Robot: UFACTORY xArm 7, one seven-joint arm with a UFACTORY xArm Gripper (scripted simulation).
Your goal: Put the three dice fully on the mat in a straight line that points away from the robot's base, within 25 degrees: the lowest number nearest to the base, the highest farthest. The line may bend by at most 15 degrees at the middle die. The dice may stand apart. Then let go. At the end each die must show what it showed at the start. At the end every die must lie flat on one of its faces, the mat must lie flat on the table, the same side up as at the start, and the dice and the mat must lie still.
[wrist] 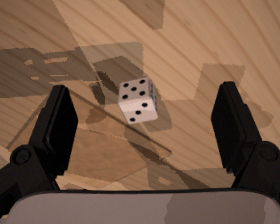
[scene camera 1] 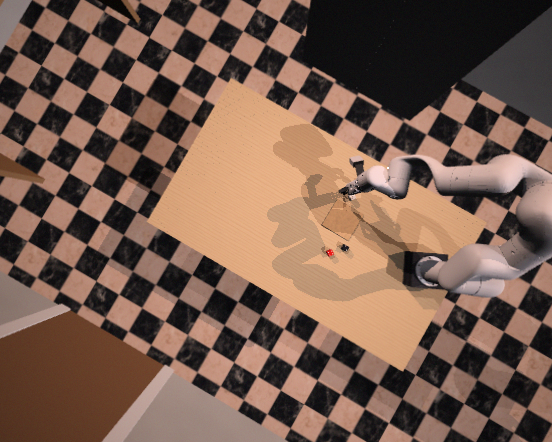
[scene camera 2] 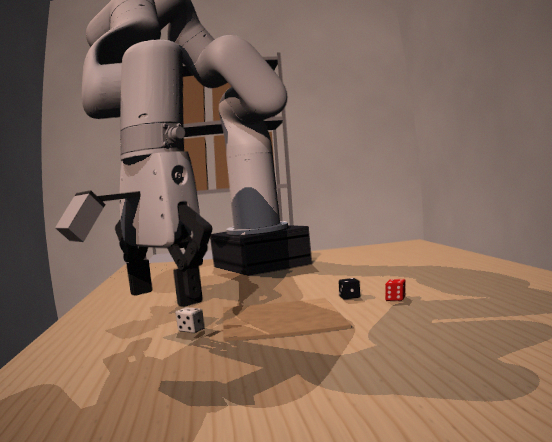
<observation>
thin mat: wrist 106, 149; scene camera 1; scene camera 2
same spot on thin mat: (scene camera 2: 272, 320) = (scene camera 1: 341, 215)
</observation>
